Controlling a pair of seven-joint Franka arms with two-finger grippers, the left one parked.
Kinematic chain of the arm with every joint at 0, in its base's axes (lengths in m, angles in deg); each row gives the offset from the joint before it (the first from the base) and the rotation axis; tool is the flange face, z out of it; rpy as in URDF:
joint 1: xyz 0 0 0.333 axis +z
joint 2: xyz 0 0 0 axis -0.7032 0.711 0
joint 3: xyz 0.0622 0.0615 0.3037 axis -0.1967 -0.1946 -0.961
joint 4: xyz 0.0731 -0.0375 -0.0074 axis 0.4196 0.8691 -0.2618
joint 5: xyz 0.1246 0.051 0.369 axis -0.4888 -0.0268 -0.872
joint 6: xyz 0 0 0 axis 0.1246 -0.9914 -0.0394
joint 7: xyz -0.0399 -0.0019 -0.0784 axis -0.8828 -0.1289 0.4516
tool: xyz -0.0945 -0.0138 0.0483 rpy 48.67 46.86 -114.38
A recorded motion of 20 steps. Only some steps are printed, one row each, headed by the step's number.
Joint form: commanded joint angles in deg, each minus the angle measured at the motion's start. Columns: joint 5, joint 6, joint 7, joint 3, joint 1, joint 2, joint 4.
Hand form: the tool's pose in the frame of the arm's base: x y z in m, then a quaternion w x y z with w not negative. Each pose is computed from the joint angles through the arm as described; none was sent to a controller.
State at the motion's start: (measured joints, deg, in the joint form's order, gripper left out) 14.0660 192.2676 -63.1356 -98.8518 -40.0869 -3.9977 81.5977
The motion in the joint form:
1: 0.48 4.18 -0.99 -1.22 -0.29 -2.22 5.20
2: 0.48 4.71 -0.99 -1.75 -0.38 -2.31 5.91
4: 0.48 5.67 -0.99 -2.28 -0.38 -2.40 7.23
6: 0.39 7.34 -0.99 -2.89 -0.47 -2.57 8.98
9: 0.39 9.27 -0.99 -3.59 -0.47 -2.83 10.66
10: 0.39 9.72 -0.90 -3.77 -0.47 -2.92 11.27
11: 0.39 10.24 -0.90 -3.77 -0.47 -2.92 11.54
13: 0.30 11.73 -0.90 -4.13 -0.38 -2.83 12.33
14: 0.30 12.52 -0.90 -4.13 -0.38 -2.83 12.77
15: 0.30 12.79 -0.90 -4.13 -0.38 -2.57 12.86
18: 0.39 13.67 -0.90 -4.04 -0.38 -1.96 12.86
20: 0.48 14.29 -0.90 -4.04 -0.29 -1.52 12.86
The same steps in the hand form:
1: 0.4836 0.3358 0.4325 0.21669 -0.87881 -0.41892 0.07244
2: 0.4797 0.3385 0.4287 0.21595 -0.87798 -0.42080 0.07383
4: 0.4740 0.3411 0.4205 0.21431 -0.87754 -0.42199 0.07695
6: 0.4680 0.3430 0.4105 0.21246 -0.87826 -0.42142 0.07703
9: 0.4614 0.3462 0.4023 0.20953 -0.87869 -0.42256 0.07380
10: 0.4589 0.3466 0.3989 0.20836 -0.87911 -0.42207 0.07485
11: 0.4590 0.3463 0.3974 0.20790 -0.87989 -0.42104 0.07272
13: 0.4565 0.3489 0.3924 0.20766 -0.88035 -0.42097 0.06816
14: 0.4565 0.3483 0.3899 0.20687 -0.88152 -0.41939 0.06518
15: 0.4570 0.3483 0.3873 0.20750 -0.88178 -0.41844 0.06571
18: 0.4599 0.3478 0.3831 0.20850 -0.88298 -0.41583 0.06288
20: 0.4611 0.3487 0.3800 0.20903 -0.88323 -0.41528 0.06120

